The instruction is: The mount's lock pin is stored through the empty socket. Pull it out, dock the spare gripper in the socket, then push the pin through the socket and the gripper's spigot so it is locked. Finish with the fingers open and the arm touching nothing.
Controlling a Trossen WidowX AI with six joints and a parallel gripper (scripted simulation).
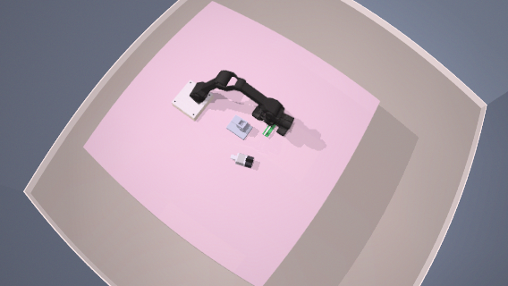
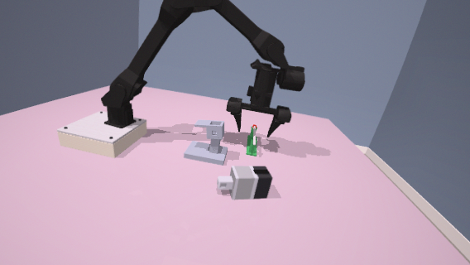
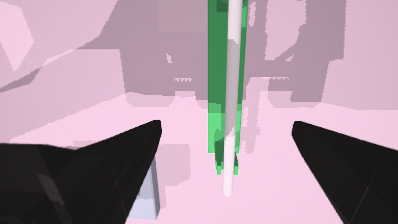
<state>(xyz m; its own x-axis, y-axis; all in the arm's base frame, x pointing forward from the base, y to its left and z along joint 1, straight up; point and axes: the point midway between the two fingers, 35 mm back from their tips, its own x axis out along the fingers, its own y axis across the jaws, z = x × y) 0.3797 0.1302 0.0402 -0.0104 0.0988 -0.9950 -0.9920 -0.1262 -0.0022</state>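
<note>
My gripper tip is now 2 cm to the right of the green see-through block and 3 cm above it. The rest, counted from my gripper tip: mount socket (11 cm behind, 10 cm to the right); spare gripper (1 cm ahead, 22 cm to the right, 2 cm below).
</note>
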